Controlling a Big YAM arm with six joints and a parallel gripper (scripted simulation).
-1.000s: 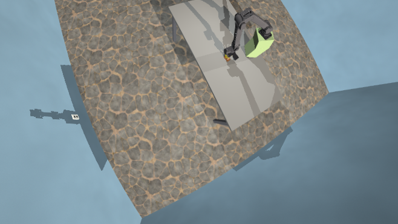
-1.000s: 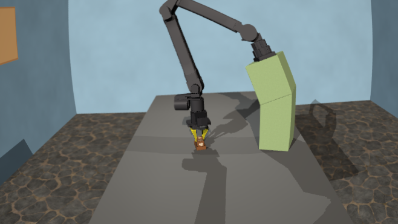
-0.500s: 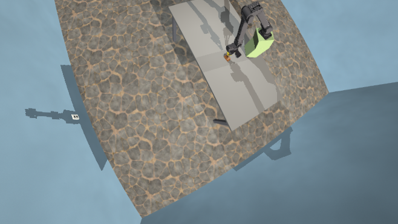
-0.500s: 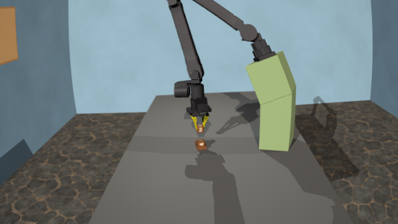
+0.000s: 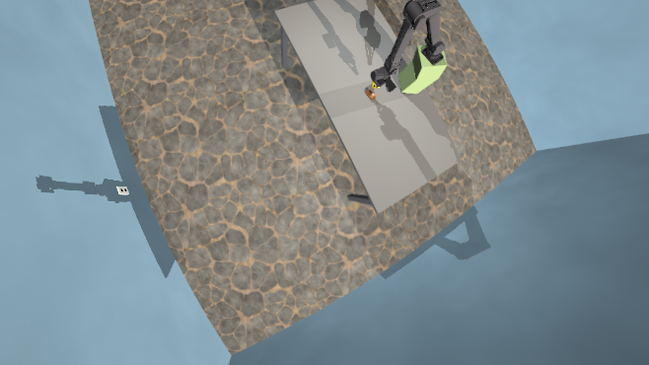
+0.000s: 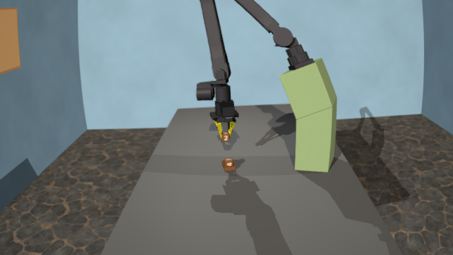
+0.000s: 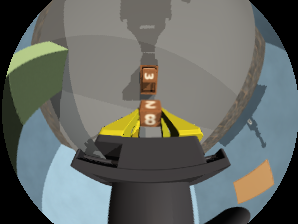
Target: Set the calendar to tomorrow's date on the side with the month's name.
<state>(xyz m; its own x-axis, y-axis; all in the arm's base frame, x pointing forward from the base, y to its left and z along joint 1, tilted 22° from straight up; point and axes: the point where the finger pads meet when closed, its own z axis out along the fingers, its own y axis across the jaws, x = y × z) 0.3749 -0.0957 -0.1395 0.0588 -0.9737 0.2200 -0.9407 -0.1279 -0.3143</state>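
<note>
My hand is 12 cm above the calendar tray and 2 cm to the right of it. The rest, counted from my hand: brown number cube right at my hand.
</note>
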